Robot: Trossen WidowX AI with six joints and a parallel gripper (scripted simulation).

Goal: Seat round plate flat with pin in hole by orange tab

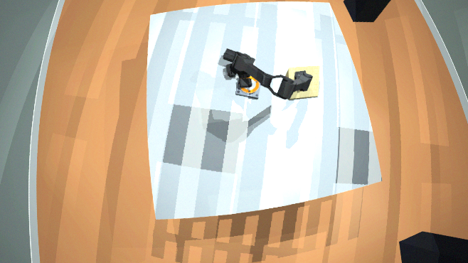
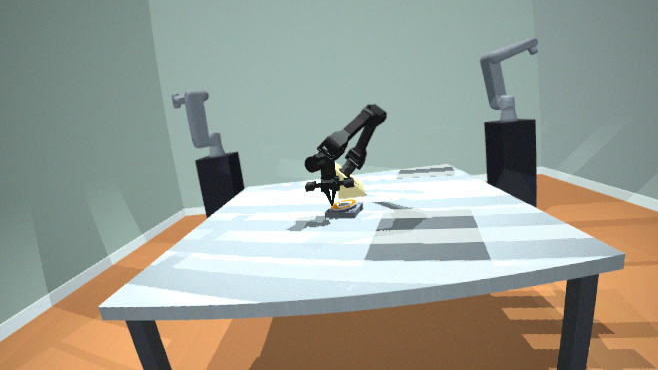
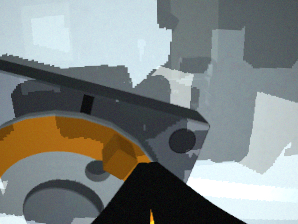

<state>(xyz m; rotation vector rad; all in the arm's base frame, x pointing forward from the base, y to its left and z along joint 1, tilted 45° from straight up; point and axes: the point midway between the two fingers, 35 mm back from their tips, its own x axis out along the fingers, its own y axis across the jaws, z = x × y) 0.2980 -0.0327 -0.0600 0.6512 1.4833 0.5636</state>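
Now: gripper tip 40 mm to the right of the base, 30 mm past it and 20 mm above it.
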